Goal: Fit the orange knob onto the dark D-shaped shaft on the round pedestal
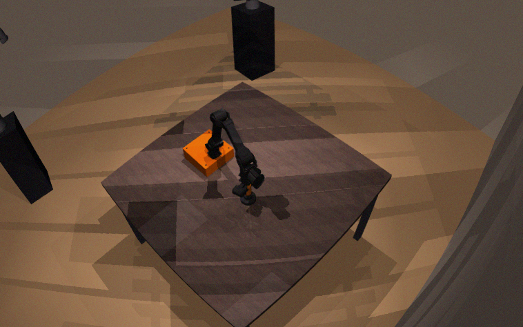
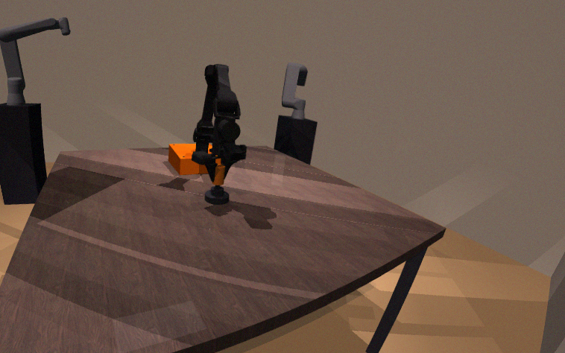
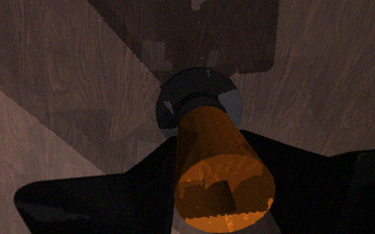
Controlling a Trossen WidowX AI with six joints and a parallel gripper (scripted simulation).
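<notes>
The orange knob is 2 cm above my gripper tip. Also, from my gripper tip: dark round pedestal 4 cm below.
</notes>
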